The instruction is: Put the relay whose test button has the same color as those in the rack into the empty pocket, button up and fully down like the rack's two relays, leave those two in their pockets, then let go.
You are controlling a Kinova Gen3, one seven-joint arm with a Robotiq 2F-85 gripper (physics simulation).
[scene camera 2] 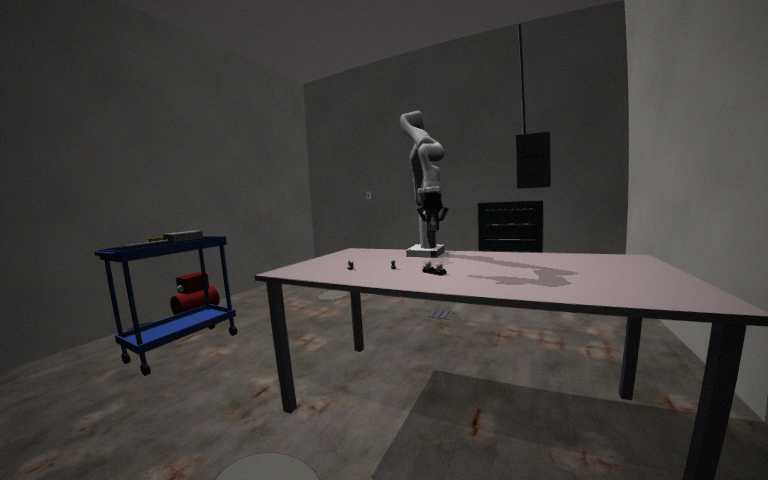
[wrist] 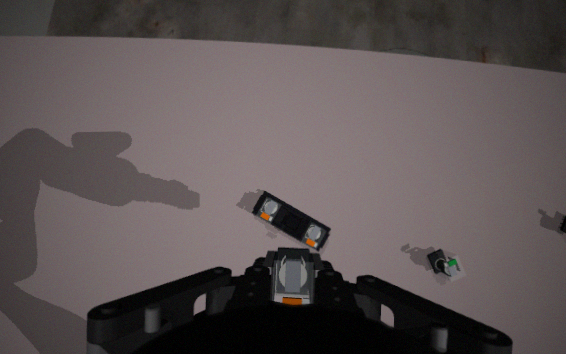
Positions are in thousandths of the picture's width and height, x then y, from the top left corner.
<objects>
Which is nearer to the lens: the orange-button relay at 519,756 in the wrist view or the green-button relay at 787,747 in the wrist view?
The orange-button relay.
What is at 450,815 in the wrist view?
My gripper.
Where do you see a black rack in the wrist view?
At 513,623
</objects>
